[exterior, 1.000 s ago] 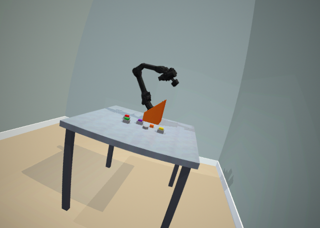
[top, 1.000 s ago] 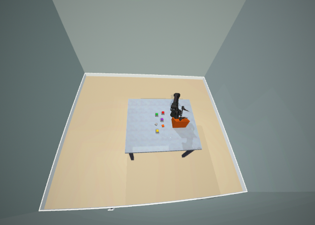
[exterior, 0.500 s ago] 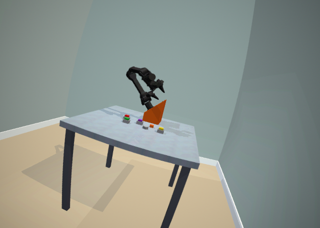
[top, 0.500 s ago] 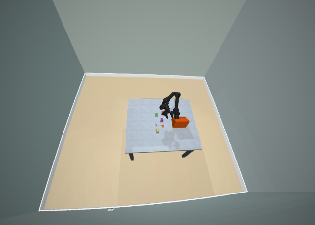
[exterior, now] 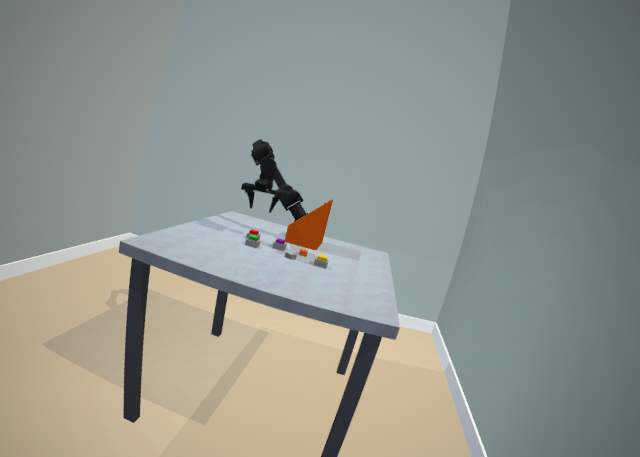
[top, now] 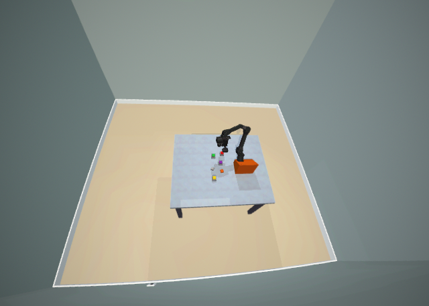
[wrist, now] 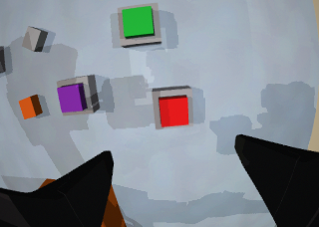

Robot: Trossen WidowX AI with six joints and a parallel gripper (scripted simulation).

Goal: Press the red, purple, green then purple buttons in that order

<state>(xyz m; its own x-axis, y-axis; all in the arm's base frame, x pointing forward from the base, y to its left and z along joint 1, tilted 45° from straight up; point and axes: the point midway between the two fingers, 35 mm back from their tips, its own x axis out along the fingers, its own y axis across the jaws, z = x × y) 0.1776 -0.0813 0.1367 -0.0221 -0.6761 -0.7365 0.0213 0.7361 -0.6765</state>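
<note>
Right now the red button is 10 cm below my gripper tip and 1 cm to the right of it. Round my gripper tip: small orange block: 22 cm to the left, 12 cm below, 2 cm ahead; then green button: 10 cm below, 10 cm ahead, 2 cm to the left; then purple button: 12 cm to the left, 10 cm below, 3 cm ahead.
</note>
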